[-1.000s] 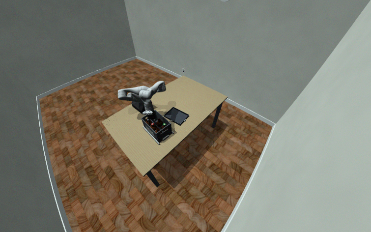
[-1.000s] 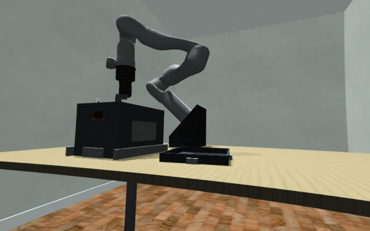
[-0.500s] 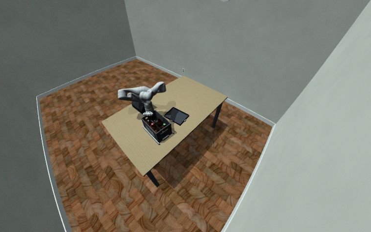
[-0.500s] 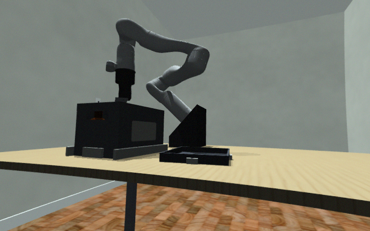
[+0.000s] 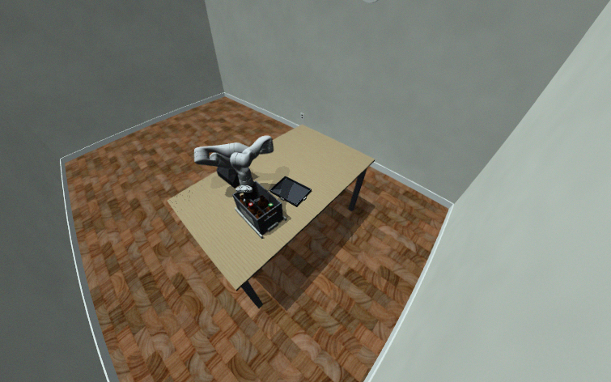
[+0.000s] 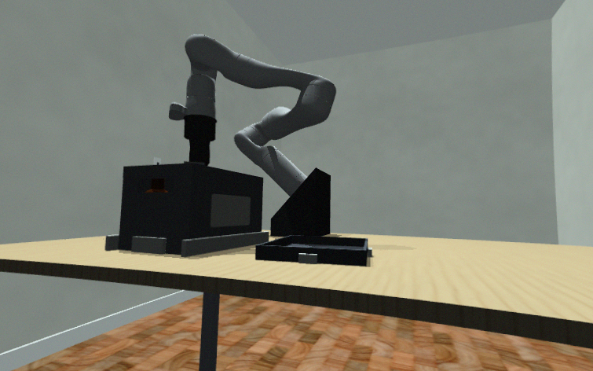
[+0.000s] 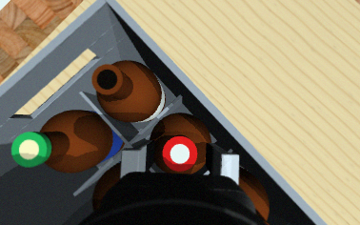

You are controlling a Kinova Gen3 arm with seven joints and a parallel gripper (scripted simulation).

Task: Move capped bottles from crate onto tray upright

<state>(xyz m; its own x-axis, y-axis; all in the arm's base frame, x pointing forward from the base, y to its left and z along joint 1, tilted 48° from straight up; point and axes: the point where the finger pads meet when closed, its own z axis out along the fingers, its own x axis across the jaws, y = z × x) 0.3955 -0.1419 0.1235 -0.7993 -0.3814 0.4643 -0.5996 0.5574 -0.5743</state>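
Right now my hand is 7 cm above the dark crate, 4 cm to the right of it and 1 cm short of it. Round my hand: black tray: 34 cm to the left, 14 cm below, 3 cm ahead; then green-capped bottle: 10 cm ahead, 7 cm to the left, 6 cm below.
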